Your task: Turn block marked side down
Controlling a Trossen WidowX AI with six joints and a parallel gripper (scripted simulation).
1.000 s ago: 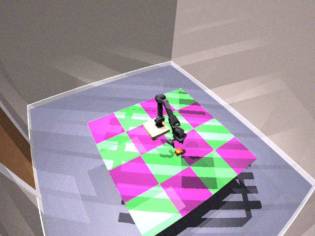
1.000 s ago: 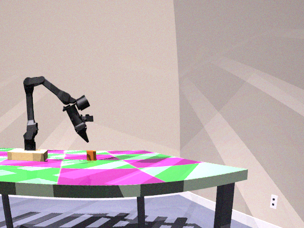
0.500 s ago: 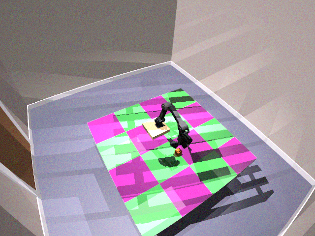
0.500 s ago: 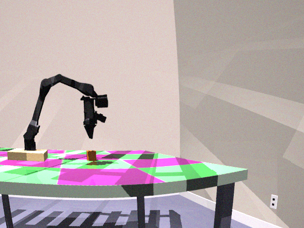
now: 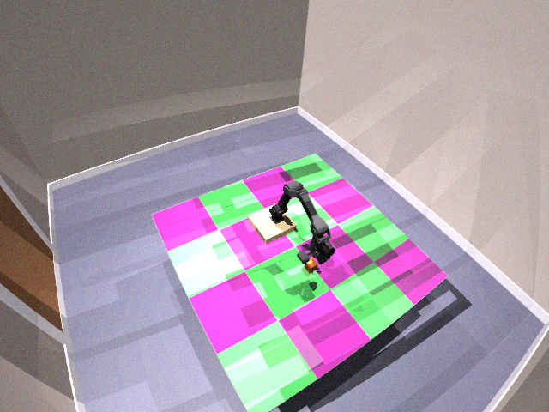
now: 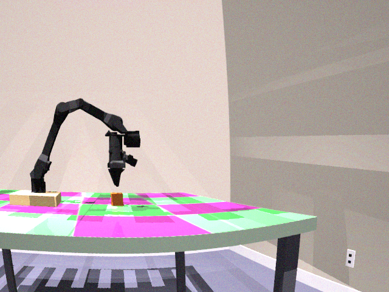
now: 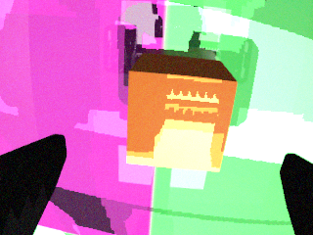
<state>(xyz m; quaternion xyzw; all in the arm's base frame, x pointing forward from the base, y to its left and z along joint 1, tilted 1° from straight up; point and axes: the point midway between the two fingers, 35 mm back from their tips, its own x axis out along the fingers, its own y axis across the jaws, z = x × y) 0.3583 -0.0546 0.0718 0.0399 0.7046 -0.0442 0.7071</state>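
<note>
Right now my gripper tip is 5 cm above the block and 1 cm past it.
</note>
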